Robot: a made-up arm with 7 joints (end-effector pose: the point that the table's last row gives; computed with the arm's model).
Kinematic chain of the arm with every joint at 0, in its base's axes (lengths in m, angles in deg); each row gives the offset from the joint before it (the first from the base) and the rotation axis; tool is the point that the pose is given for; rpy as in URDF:
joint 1: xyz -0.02 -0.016 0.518 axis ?
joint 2: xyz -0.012 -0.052 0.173 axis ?
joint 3: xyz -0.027 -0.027 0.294 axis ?
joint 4: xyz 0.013 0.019 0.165 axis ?
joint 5: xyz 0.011 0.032 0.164 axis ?
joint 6: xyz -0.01 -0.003 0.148 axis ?
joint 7: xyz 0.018 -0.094 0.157 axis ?
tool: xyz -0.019 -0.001 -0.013 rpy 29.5 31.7 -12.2
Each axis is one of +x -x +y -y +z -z.
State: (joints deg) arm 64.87 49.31 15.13 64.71 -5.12 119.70 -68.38
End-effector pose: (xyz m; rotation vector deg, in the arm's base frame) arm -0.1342 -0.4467 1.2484 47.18 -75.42 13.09
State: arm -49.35 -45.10 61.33 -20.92 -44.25 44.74 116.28
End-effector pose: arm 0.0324 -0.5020 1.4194 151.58 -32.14 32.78
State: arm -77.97 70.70 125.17 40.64 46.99 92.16 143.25
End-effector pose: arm -0.0225 0.6954 0.9137 -114.61 -132.03 -24.78
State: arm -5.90 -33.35 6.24 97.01 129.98 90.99 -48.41
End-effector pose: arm 0.3090 -0.0991 0.7343 114.90 66.30 -36.58
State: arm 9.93 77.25 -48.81 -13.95 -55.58 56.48 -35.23
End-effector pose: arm -0.8531 0.0000 0.7697 76.69 -79.13 -124.85
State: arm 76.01 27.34 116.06 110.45 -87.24 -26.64 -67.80
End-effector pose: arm -0.4497 -0.3095 0.9370 -67.16 -95.18 -34.52
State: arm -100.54 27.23 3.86 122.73 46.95 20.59 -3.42
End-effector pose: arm -0.1719 -0.2003 1.0105 122.64 41.10 -56.82
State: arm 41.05 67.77 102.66 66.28 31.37 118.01 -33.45
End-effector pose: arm -0.5424 -0.2673 0.9519 8.42 -36.38 131.01
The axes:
joint 1: +z
joint 2: -y
joint 3: +z
joint 4: +y
joint 5: +z
joint 6: -y
joint 7: +x

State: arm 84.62 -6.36 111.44 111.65 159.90 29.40 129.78
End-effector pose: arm -0.2891 -0.2458 0.8924 43.57 -17.93 164.94
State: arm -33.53 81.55 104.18 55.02 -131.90 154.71 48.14
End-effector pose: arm -0.5069 0.3445 0.5531 -138.35 -66.79 56.08
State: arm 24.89 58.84 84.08 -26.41 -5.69 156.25 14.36
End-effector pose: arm -0.4039 -0.4228 0.9938 -65.43 56.65 -85.69
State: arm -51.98 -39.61 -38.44 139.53 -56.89 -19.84 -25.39
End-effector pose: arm -0.1179 -0.4166 0.6679 -2.74 -116.45 3.87
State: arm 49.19 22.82 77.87 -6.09 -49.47 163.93 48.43
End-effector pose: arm -0.1080 -0.3673 1.2310 -69.60 86.84 -104.83
